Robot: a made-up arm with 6 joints.
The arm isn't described. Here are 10 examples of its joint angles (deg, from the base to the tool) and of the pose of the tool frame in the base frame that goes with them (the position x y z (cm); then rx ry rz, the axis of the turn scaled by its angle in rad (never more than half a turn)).
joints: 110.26 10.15 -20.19 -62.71 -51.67 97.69
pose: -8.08 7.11 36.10 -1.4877 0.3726 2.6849
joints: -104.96 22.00 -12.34 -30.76 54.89 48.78
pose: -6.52 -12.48 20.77 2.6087 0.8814 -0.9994
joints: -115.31 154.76 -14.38 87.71 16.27 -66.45
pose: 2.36 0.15 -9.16 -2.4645 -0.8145 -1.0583
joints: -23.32 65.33 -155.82 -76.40 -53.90 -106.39
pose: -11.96 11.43 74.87 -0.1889 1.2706 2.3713
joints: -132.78 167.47 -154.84 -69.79 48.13 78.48
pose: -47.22 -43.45 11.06 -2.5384 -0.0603 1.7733
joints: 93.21 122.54 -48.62 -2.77 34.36 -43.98
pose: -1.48 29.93 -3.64 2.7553 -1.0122 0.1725
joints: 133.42 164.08 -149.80 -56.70 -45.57 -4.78
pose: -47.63 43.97 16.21 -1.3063 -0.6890 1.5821
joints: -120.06 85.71 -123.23 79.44 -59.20 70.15
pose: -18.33 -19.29 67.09 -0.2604 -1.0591 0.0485
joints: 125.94 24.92 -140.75 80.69 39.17 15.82
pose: 22.04 -38.22 59.23 0.7020 0.7415 -2.4258
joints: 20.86 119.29 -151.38 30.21 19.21 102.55
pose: 43.71 17.96 58.67 1.2318 1.0930 2.3135
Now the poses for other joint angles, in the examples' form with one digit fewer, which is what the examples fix.
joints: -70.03 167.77 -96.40 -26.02 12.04 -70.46
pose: 14.3 -41.4 -21.1 0.671 -2.983 0.357
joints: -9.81 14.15 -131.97 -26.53 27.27 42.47
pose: -45.4 6.3 56.0 0.165 -0.186 0.166
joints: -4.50 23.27 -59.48 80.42 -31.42 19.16
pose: 4.1 -4.1 55.0 0.965 0.062 1.313
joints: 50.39 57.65 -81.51 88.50 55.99 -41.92
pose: 8.1 19.3 57.2 -1.101 1.172 1.899
